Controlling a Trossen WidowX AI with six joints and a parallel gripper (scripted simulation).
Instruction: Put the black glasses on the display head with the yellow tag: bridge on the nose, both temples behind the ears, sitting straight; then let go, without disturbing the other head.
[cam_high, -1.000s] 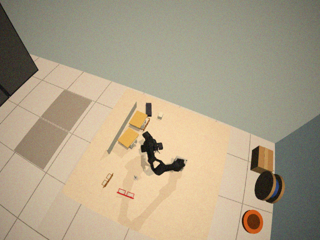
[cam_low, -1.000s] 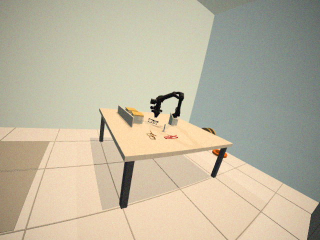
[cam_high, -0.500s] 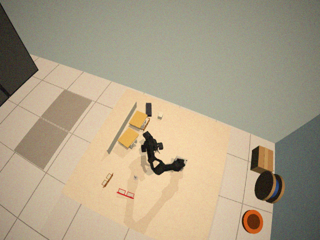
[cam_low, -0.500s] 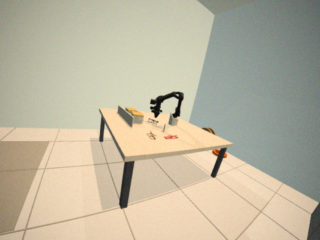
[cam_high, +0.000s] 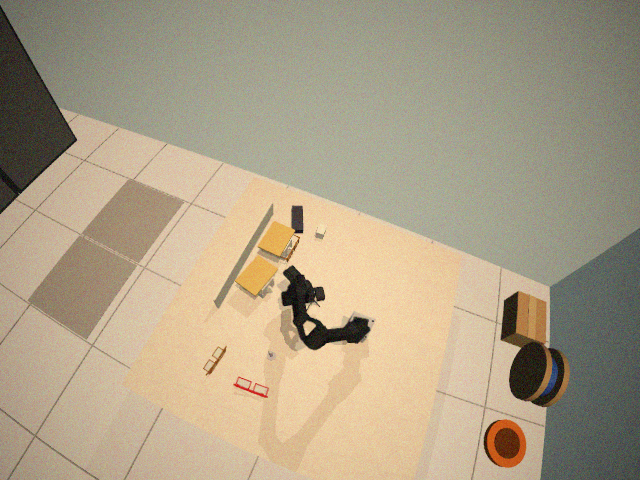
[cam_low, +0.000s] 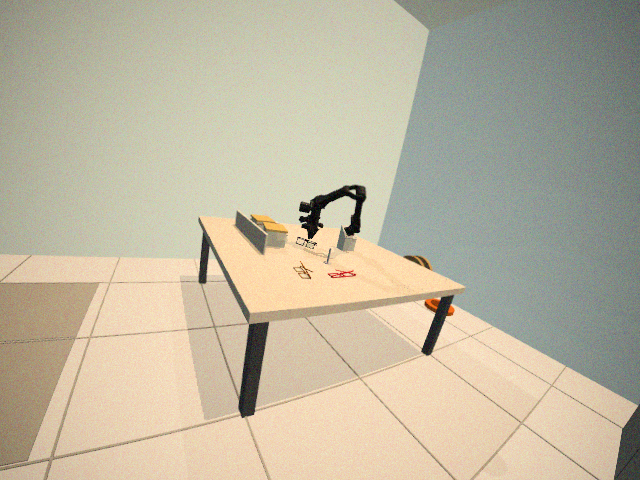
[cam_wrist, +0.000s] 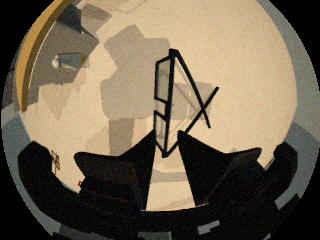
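Now: the upright pin 26 cm to the left of my gripper tip, 7 cm ahead of it and 3 cm below it. The rest, counted from my gripper tip: grey upright panel: 33 cm ahead, 18 cm to the right; then dark box: 47 cm to the right, 15 cm ahead, 3 cm below; then white cube: 42 cm to the right, 3 cm below, 1 cm ahead.
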